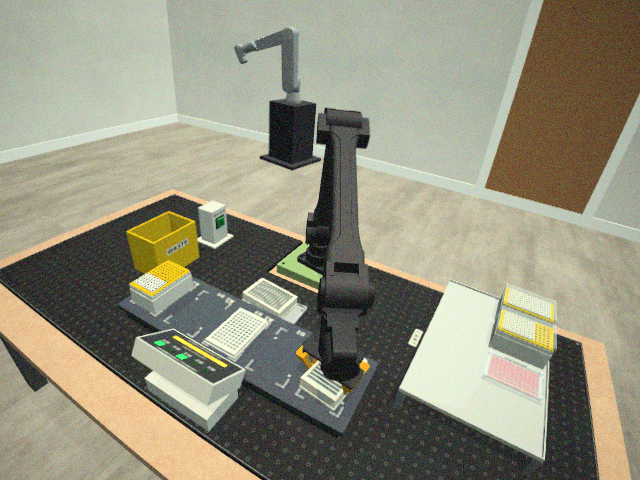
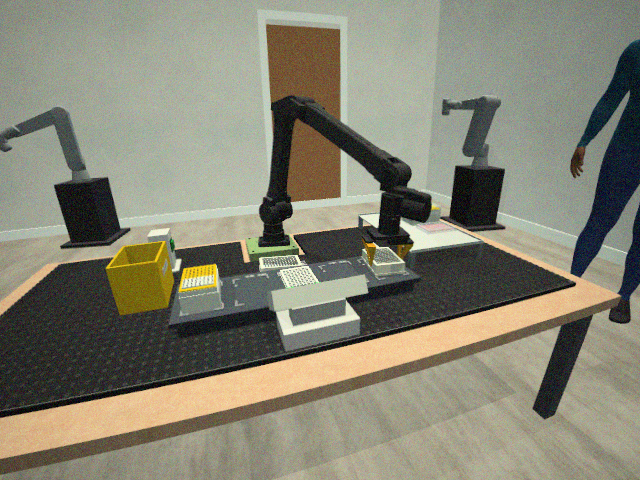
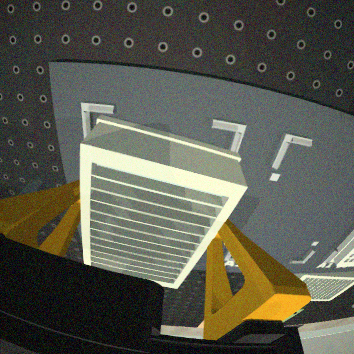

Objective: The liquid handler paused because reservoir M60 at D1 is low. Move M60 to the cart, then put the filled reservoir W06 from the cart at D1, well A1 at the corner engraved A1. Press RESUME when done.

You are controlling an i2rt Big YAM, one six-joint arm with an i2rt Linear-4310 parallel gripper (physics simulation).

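Places are measured from the arm's base along level axes (x right, y back, z down), in millimetres.
Pixels of known places: gripper, fingertip midpoint: [image 1: 329, 380] [image 2: 384, 263] [image 3: 152, 201]; arm's base, link origin: [image 1: 318, 263] [image 2: 274, 242].
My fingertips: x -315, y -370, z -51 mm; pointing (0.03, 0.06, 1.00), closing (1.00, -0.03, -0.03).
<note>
For each thing: its middle in the pictures, then the offset to it from my fingertips. "*": a spot on its surface instead. Level surfaces: height alone.
- white slatted reservoir, body centre: [image 3: 146, 223] [image 1: 334, 373] [image 2: 382, 260] dx +0, dy +20, dz -2 mm
- dark deck, surface height: dz +19 mm
- pale cart, body centre: [image 1: 482, 356] [image 2: 412, 233] dx -234, dy +322, dz +34 mm
- pink-filled gridded labware, body centre: [image 1: 513, 375] [image 2: 436, 227] dx -307, dy +276, dz +0 mm
- tilted panel, surface spot: [image 1: 188, 356] * dx +216, dy -175, dz -54 mm
- white plate, body centre: [image 1: 237, 331] [image 2: 299, 279] dx +246, dy -29, dz +12 mm
- ridged white labware, body centre: [image 3: 315, 280] [image 1: 270, 298] [image 2: 280, 265] dx +297, dy +129, dz +40 mm
- tip box, body centre: [image 2: 200, 286] [image 1: 162, 285] dx +491, dy -72, dz -13 mm
- yellow waste bin, body centre: [image 2: 144, 275] [image 1: 164, 245] dx +675, dy +46, dz -1 mm
My gripper [image 1: 329, 373] [image 2: 386, 258] [image 3: 152, 201] is shut on a white slatted reservoir [image 1: 321, 388] [image 2: 391, 267] [image 3: 165, 156], an orange finger at each side. It is upright, at or just above the corner marks at the right end of the dark deck [image 1: 268, 366] [image 2: 245, 295] [image 3: 150, 95]; whether it rests there is unclear. Its label is not readable, so M60 or W06 cannot be told. The pale cart [image 1: 439, 366] [image 2: 429, 238] is at the right. A pink-filled gridded labware [image 1: 515, 376] [image 2: 434, 226] lies on it. A tilted panel [image 1: 188, 356] shows green buttons, their text illegible.
Two yellow-and-white tip boxes [image 1: 529, 303] [image 1: 526, 330] stand on the cart. A white plate [image 1: 237, 330] [image 2: 298, 277] sits mid-deck, a ridged white labware [image 1: 270, 295] [image 2: 279, 262] behind it. A tip box [image 1: 161, 284] [image 2: 200, 289] and yellow waste bin [image 1: 165, 245] [image 2: 139, 279] are left.
</note>
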